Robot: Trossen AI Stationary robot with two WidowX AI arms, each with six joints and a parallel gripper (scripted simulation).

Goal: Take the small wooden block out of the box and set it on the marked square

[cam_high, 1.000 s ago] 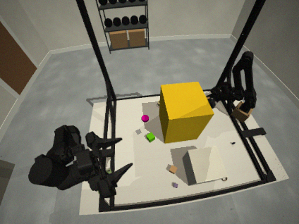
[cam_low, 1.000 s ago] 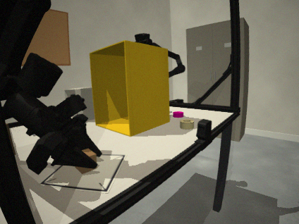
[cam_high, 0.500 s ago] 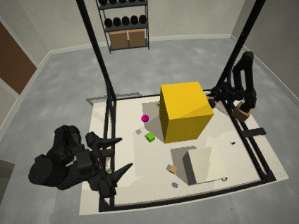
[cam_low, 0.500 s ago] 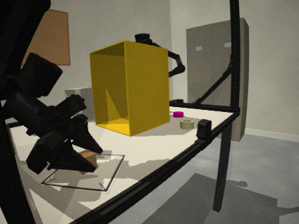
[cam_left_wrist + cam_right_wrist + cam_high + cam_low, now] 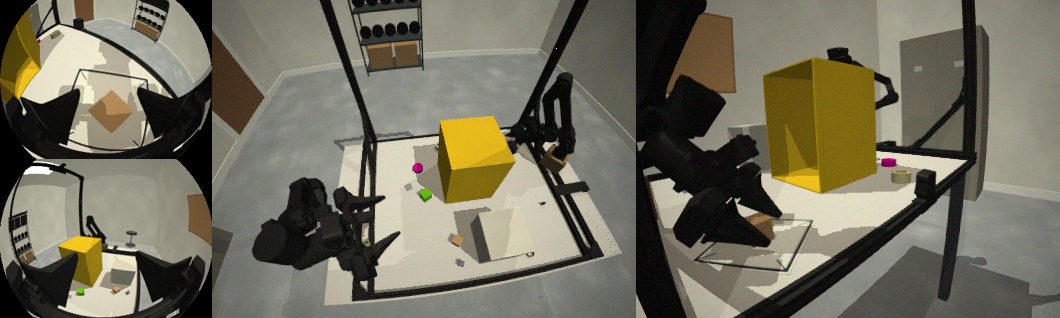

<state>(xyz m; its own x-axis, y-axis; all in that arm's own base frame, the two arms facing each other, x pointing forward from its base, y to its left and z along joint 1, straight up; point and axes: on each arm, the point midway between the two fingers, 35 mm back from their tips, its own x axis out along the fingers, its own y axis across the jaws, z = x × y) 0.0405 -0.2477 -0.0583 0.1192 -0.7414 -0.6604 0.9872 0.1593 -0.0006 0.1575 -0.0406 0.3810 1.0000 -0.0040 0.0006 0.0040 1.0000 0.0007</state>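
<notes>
The marked square lies 4 cm below my left hand. The rest, counted from my left hand: purple cube (54 cm to the right, 40 cm ahead, 3 cm below); then green cube (54 cm to the right, 8 cm ahead, 2 cm below); then magenta disc (51 cm to the right, 7 cm behind, 3 cm below).
</notes>
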